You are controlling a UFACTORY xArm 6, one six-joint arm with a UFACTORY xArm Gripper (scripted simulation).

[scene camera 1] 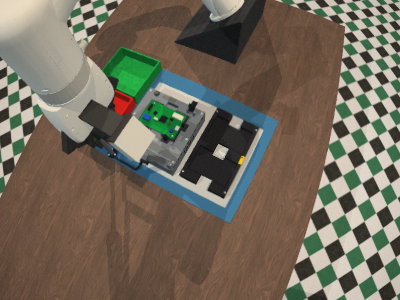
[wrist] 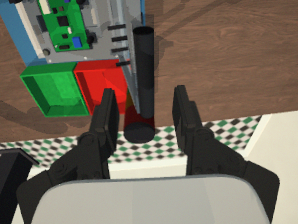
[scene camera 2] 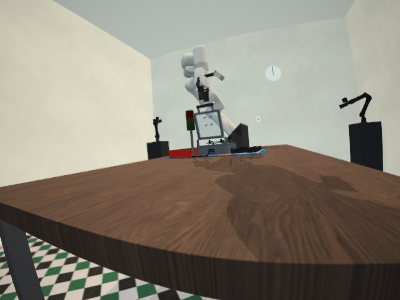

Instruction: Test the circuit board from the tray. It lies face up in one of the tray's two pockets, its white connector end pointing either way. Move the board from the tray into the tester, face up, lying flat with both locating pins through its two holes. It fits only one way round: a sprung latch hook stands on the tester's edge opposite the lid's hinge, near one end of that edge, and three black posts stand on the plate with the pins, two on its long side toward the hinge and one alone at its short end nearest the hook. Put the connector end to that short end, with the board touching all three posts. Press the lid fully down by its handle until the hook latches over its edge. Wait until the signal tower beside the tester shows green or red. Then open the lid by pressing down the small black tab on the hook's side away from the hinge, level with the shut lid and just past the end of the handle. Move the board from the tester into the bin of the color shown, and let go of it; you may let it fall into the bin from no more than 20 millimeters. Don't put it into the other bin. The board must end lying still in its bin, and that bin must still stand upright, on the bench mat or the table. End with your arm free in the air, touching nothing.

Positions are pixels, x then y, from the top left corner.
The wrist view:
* gripper: 145, 100
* red bin: 92, 84
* green bin: 56, 94
